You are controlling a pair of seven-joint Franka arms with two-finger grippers.
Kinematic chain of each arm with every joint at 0, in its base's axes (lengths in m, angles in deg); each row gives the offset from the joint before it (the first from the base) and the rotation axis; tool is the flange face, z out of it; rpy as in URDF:
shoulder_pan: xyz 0 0 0.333 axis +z
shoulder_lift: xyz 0 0 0 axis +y
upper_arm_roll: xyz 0 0 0.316 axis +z
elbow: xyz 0.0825 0 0 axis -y
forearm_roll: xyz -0.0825 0 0.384 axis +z
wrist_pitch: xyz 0 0 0 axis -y
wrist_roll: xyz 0.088 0 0 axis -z
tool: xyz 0 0 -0.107 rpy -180 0 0
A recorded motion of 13 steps. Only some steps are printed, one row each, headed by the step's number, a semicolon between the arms.
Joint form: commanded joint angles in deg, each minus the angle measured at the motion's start. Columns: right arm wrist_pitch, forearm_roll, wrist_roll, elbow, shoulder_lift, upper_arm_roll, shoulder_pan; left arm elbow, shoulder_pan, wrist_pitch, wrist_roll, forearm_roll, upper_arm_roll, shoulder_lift.
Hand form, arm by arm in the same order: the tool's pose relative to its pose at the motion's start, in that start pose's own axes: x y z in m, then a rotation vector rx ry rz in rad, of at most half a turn. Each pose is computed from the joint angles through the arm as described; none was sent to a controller.
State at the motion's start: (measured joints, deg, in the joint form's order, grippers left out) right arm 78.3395 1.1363 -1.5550 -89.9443 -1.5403 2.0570 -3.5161; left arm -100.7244 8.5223 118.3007 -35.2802 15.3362 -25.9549 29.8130
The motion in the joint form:
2: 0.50 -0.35 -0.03 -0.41 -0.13 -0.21 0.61; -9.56 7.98 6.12 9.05 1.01 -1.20 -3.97
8: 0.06 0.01 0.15 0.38 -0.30 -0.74 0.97; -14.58 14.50 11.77 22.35 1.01 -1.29 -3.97
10: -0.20 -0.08 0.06 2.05 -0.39 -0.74 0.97; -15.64 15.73 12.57 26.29 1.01 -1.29 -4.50
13: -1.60 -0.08 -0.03 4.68 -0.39 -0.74 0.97; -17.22 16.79 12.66 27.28 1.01 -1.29 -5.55
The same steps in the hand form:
2: 0.0005 -0.0028 0.0014 -0.0073 0.0035 -0.0061; -0.0058 -0.0675 0.0245 -0.0010 0.0099 0.0820
8: -0.0022 -0.0022 -0.0054 -0.0007 0.0128 -0.0016; -0.0023 -0.1255 0.0559 -0.0342 0.0124 0.2225
10: -0.0051 -0.0024 -0.0187 -0.0030 0.0390 -0.0035; -0.0034 -0.1371 0.0581 -0.0355 0.0167 0.2733
13: -0.0112 -0.0029 -0.0367 -0.0038 0.0604 -0.0059; -0.0090 -0.1478 0.0604 -0.0291 0.0080 0.2768

